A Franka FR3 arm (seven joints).
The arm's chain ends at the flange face. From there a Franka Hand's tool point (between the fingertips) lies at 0.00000 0.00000 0.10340 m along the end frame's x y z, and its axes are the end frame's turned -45 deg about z.
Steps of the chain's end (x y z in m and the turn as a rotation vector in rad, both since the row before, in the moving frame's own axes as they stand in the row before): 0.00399 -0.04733 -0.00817 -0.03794 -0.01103 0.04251; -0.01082 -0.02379 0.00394 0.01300 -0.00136 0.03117; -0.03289 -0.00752 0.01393 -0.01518 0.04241 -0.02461; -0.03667 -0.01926 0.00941 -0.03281 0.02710 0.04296
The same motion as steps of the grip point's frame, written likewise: 0.03267 -0.02876 -0.00825 -0.01903 -0.03463 0.04251; 0.01004 -0.02551 0.00393 0.01015 0.00823 0.03117; -0.01590 -0.02439 0.01383 -0.04072 0.01925 -0.02461; -0.01282 -0.03518 0.00932 -0.04236 -0.00404 0.04296
